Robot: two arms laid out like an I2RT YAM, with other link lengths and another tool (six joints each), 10 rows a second.
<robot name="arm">
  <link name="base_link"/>
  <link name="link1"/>
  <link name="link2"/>
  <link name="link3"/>
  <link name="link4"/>
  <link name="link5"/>
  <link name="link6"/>
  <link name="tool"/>
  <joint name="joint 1" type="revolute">
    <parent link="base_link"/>
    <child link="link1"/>
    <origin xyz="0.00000 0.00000 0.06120"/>
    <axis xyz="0 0 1"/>
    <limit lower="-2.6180" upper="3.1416"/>
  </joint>
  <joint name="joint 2" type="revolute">
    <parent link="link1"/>
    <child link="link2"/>
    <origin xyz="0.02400 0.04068 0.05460"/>
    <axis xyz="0 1 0"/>
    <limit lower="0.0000" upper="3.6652"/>
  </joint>
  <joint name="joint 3" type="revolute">
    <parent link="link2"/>
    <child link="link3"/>
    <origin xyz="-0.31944 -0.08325 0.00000"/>
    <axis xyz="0 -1 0"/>
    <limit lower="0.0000" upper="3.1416"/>
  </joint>
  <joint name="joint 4" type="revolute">
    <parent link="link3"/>
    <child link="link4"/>
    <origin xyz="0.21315 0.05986 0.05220"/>
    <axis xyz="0 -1 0"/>
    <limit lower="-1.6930" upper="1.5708"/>
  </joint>
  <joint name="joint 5" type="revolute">
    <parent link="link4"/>
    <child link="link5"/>
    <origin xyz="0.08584 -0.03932 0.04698"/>
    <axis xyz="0 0 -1"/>
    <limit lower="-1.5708" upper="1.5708"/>
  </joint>
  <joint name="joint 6" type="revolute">
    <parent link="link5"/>
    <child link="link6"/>
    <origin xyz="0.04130 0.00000 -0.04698"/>
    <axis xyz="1 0 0"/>
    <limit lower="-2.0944" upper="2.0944"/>
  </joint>
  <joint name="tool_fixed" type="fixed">
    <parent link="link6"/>
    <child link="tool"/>
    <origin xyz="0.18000 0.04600 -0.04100" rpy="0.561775 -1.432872 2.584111"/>
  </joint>
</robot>
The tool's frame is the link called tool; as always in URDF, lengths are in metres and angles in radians.
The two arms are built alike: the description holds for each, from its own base.
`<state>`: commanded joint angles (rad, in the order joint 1, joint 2, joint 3, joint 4, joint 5, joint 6); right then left.
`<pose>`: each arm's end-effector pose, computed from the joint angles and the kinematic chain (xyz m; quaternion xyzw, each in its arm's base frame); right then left.
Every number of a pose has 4 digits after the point. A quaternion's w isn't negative.
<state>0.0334 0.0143 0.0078 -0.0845 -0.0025 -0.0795 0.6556 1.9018 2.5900 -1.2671 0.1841 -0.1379</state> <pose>0.2190 0.0284 0.0989 0.6947 0.0717 0.7149 0.0352 0.4055 0.2825 0.3843 -0.7838 -0.3260 -0.5267 0.0447</pose>
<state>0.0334 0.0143 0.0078 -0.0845 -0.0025 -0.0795 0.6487 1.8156 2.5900 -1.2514 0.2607 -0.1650</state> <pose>0.2190 0.0284 0.0989 0.6947 0.0717 0.7149 0.0352 0.4000 0.2509 0.4273 -0.7618 -0.3020 -0.5729 0.0140</pose>
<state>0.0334 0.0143 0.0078 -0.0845 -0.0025 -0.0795 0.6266 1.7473 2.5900 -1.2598 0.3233 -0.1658</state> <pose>0.2190 0.0284 0.0989 0.6947 0.0717 0.7149 0.0352 0.3932 0.2158 0.4555 0.7541 0.2685 0.5993 0.0131</pose>
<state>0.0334 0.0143 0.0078 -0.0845 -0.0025 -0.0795 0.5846 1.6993 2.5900 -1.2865 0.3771 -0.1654</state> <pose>0.2190 0.0284 0.0989 0.6947 0.0717 0.7149 0.0352 0.3893 0.1765 0.4690 0.7566 0.2350 0.6084 0.0463</pose>
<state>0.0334 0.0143 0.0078 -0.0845 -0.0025 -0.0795 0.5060 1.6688 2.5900 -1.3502 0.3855 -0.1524</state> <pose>0.2190 0.0284 0.0989 0.6947 0.0717 0.7149 0.0352 0.3840 0.1340 0.4647 0.7748 0.2034 0.5940 0.0737</pose>
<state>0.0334 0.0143 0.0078 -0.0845 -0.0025 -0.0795 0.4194 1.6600 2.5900 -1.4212 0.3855 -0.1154</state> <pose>0.2190 0.0284 0.0989 0.6947 0.0717 0.7149 0.0352 0.3803 0.0959 0.4510 0.8010 0.1640 0.5678 0.0958</pose>
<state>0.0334 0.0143 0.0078 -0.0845 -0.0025 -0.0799 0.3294 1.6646 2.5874 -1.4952 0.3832 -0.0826</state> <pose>0.2190 0.0284 0.0989 0.6947 0.0718 0.7149 0.0353 0.3758 0.0594 0.4315 0.8289 0.1258 0.5320 0.1187</pose>
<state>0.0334 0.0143 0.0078 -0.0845 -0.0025 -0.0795 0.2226 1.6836 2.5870 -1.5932 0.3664 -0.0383</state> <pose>0.2190 0.0284 0.0989 0.6947 0.0717 0.7149 0.0352 0.3658 0.0214 0.4037 0.8634 0.0795 0.4790 0.1369</pose>
